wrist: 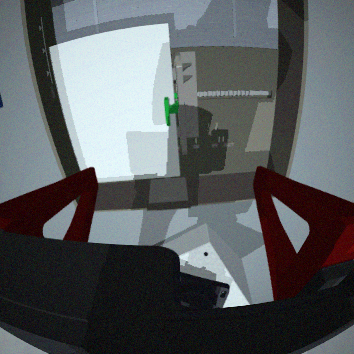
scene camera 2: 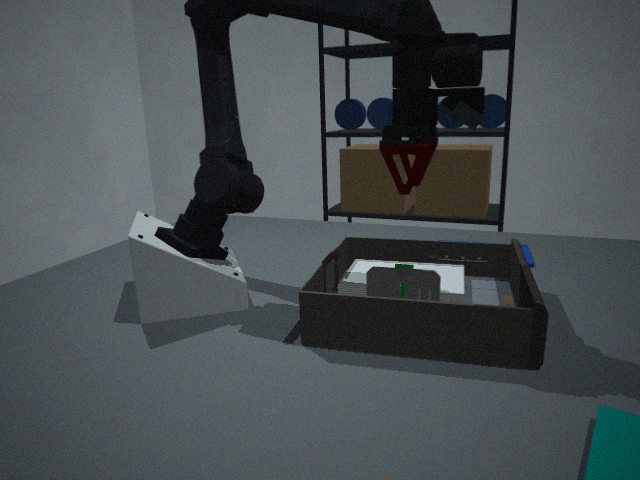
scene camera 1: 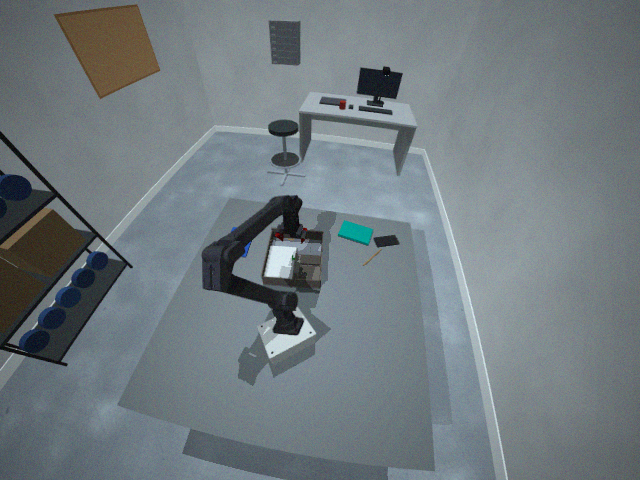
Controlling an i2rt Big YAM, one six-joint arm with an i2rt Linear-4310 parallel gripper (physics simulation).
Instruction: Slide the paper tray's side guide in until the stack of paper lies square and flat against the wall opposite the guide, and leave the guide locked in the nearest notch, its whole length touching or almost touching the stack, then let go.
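Places are measured from the arm's base along level axes (x ahead, y left, z up), in centimetres.
Where they show: gripper, between the fingertips: (wrist: 175,175) (scene camera 2: 409,190) (scene camera 1: 292,241); arm's base, origin of its link: (wrist: 197,292) (scene camera 2: 191,247) (scene camera 1: 288,326).
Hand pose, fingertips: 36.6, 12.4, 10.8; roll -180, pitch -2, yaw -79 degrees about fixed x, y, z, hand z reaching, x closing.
Things, the pixels of their top centre, and the offset from my fingertips, as dx, dy, dz. "spot": a spot on its surface instead.
- paper tray, centre of its top: (wrist: 170,87) (scene camera 2: 423,258) (scene camera 1: 294,250) +2.3, +0.5, -11.1
- white paper stack, centre of its top: (wrist: 115,112) (scene camera 2: 403,274) (scene camera 1: 280,261) -3.3, +6.5, -16.7
- side guide, centre of its top: (wrist: 173,112) (scene camera 2: 403,265) (scene camera 1: 293,257) -0.7, -0.3, -12.6
- notch rail, a spot on its surface: (wrist: 235,93) spot: +1.3, -9.0, -20.1
- teal block, centre of its top: (scene camera 1: 355,231) +34.9, -28.1, -18.9
- black flat object, centre of its top: (scene camera 1: 386,240) +35.3, -48.2, -19.9
- pencil, centre of its top: (scene camera 1: 372,256) +20.0, -41.8, -20.0
The paper tray (scene camera 1: 317,285) (scene camera 2: 413,326) (wrist: 293,100) is a brown open box. The white paper stack (scene camera 1: 280,261) (scene camera 2: 450,273) (wrist: 110,100) lies flat in it, its left edge in the wrist view running along the wall opposite the guide, with no clear gap. The side guide (scene camera 2: 379,284) (wrist: 188,92) stands upright along the stack's other long edge, touching or nearly so. Its green lever (scene camera 1: 293,256) (scene camera 2: 403,266) (wrist: 168,111) overhangs the paper. The notch rail (wrist: 235,93) runs to the right; the engaged notch is hidden. My gripper (scene camera 1: 292,238) (scene camera 2: 409,190) (wrist: 175,175) is open and empty, above the tray and clear of the guide.
A teal block (scene camera 1: 355,233) (scene camera 2: 615,444), a black flat object (scene camera 1: 386,241) and a pencil (scene camera 1: 372,257) lie right of the tray in scene camera 1. A blue item (scene camera 1: 247,249) (scene camera 2: 527,255) lies on the other side. The arm's white base (scene camera 1: 286,341) (scene camera 2: 191,289) stands near the tray.
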